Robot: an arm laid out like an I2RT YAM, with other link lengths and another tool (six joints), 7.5 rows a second.
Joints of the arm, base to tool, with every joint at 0 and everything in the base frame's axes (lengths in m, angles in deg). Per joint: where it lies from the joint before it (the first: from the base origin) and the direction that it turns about. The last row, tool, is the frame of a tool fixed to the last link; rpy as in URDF.
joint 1: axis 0 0 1 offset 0 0 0.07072
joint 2: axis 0 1 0 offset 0.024 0.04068 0.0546
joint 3: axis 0 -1 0 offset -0.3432 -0.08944 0
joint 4: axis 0 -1 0 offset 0.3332 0.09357 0.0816
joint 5: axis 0 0 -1 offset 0.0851 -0.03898 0.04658
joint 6: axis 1 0 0 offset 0.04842 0 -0.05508
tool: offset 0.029 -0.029 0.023 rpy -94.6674 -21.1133 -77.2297
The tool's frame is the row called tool.
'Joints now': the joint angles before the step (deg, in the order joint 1, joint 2, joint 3, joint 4, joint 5, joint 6). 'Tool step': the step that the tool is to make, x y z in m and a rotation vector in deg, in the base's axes. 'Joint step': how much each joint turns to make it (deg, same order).
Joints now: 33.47 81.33 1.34 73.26 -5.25 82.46
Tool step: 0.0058 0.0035 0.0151 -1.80 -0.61 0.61
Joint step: 0.01 -6.53 2.06 -9.25 -0.37 -1.91
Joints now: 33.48 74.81 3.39 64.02 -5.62 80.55
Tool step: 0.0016 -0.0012 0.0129 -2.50 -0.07 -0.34
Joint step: -0.04 -6.33 1.58 -9.42 0.60 -2.07
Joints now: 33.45 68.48 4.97 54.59 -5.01 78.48
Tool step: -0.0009 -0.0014 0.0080 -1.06 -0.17 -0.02
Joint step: -0.01 -3.74 0.68 -4.94 0.17 -0.97
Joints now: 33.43 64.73 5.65 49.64 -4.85 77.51
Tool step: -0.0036 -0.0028 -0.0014 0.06 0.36 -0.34
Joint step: -0.02 -1.28 -0.63 -0.89 0.27 0.30
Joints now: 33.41 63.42 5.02 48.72 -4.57 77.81
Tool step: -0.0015 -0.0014 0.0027 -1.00 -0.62 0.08
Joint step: 0.09 -1.62 -0.02 -1.73 0.21 -1.16
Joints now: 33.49 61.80 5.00 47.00 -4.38 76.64
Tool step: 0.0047 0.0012 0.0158 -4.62 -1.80 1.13
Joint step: -0.01 -3.39 2.57 -7.41 -0.24 -4.99
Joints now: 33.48 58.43 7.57 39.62 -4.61 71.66
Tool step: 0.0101 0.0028 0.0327 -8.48 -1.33 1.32
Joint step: -0.01 -3.77 6.49 -14.44 0.51 -7.92
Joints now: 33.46 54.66 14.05 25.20 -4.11 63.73
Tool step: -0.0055 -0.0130 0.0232 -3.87 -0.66 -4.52
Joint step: 0.02 -5.67 2.74 -10.05 5.36 -2.18
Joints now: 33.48 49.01 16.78 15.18 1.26 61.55
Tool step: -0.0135 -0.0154 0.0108 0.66 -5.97 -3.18
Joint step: 0.00 -7.22 -2.84 1.07 3.76 -1.87
